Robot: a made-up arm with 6 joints.
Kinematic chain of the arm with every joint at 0, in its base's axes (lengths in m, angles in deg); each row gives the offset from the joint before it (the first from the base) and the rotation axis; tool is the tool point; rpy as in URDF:
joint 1: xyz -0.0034 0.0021 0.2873 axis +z
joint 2: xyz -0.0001 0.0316 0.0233 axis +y
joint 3: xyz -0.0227 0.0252 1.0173 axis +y
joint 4: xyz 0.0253 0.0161 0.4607 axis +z
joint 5: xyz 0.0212 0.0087 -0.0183 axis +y
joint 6: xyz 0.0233 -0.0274 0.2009 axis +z
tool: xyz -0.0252 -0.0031 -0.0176 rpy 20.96 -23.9 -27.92
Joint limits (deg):
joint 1: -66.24..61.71
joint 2: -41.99..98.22
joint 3: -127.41..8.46
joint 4: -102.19..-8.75
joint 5: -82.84..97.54
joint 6: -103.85..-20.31
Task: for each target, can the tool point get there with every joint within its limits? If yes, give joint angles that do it. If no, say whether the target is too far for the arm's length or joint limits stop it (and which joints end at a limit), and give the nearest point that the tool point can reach.
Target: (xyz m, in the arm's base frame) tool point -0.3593 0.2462 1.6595
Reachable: yes | joints -8.44 4.28 -54.72 -64.72 -57.65 -74.52
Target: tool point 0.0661 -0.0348 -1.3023
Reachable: no: joint limits stop it (at a limit: joint 2, joint 3, joint 4, joint 5, joint 6) | nearest point 1.1647 -0.6181 -0.1390 | short by 1.703 m
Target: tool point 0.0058 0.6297 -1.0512
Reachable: no: joint limits stop it (at a limit: joint 1, joint 2, joint 3, joint 4, joint 5, joint 6) | nearest point 0.5798 1.1891 -0.1390 | short by 1.214 m
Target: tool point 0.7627 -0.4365 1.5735
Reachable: yes | joints -41.72 47.30 -36.71 -91.43 -47.08 -51.32
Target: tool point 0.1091 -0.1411 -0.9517
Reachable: no: joint limits stop it (at a limit: joint 2, joint 3, joint 4, joint 5, joint 6) | nearest point 0.8136 -1.0379 -0.1390 | short by 1.400 m
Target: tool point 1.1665 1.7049 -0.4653
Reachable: no: too far | nearest point 0.8861 1.2968 -0.0938 | short by 0.619 m
